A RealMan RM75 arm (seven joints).
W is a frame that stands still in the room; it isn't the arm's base.
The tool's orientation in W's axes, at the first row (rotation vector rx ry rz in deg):
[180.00, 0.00, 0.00]
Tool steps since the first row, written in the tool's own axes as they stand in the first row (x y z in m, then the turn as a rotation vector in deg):
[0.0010, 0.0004, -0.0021, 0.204, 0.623, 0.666]
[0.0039, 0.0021, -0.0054, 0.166, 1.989, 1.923]
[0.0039, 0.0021, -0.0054, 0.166, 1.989, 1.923]
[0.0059, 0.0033, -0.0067, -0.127, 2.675, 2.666]
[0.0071, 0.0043, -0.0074, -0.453, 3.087, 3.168]
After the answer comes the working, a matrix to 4 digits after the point.
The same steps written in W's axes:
[0.0010, -0.0004, 0.0021, 0.204, -0.623, -0.666]
[0.0039, -0.0021, 0.0054, 0.166, -1.989, -1.923]
[0.0039, -0.0021, 0.0054, 0.166, -1.989, -1.923]
[0.0059, -0.0033, 0.0067, -0.127, -2.675, -2.666]
[0.0071, -0.0043, 0.0074, -0.453, -3.087, -3.168]

The tool's axes in the first row as the columns of a matrix, in W's axes (rounded; the answer above uses it unrounded):
[1.0000, 0.0000, 0.0000]
[0.0000, -1.0000, 0.0000]
[0.0000, 0.0000, -1.0000]

